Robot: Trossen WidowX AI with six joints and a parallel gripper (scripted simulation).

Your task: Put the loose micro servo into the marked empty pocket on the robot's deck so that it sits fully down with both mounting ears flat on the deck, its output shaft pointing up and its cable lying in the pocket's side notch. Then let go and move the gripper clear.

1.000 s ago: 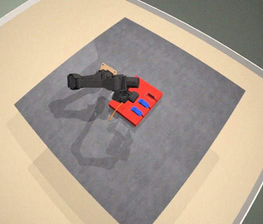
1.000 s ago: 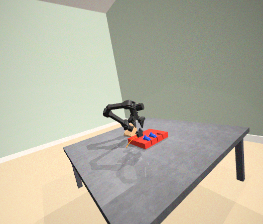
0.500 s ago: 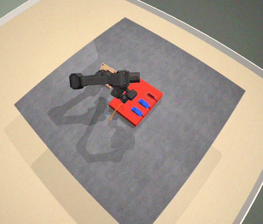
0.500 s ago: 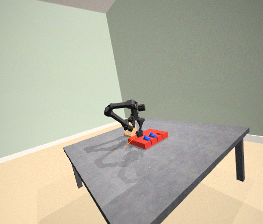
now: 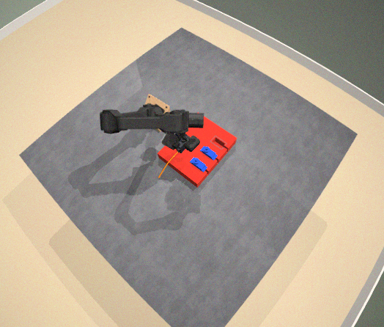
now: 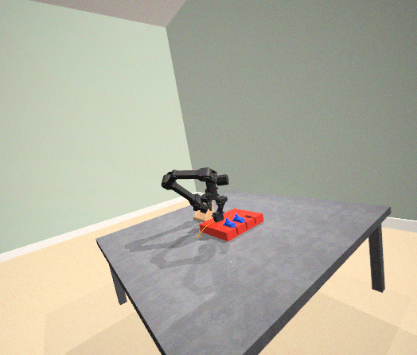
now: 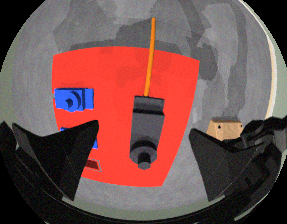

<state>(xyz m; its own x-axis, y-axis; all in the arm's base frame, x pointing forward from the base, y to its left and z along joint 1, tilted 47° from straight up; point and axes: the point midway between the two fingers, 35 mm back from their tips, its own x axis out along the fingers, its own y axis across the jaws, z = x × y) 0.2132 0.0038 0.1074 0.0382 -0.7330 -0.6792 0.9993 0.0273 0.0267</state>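
The red deck is 8 cm below my gripper tip and 7 cm to the left of it.
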